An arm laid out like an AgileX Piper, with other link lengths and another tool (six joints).
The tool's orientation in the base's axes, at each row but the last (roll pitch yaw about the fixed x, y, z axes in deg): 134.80 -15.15 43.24; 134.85 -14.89 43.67; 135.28 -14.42 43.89; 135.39 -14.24 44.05
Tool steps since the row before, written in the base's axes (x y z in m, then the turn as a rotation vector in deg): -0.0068 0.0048 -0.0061 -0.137 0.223 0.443; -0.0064 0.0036 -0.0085 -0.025 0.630 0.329; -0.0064 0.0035 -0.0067 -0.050 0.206 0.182; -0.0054 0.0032 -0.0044 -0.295 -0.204 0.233
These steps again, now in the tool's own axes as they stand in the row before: -0.0032 -0.0096 -0.0019 0.167 0.113 -0.473; -0.0043 -0.0104 0.0004 0.487 -0.184 -0.484; -0.0038 -0.0091 -0.0007 0.149 -0.025 -0.235; -0.0027 -0.0070 -0.0015 -0.286 0.178 -0.264
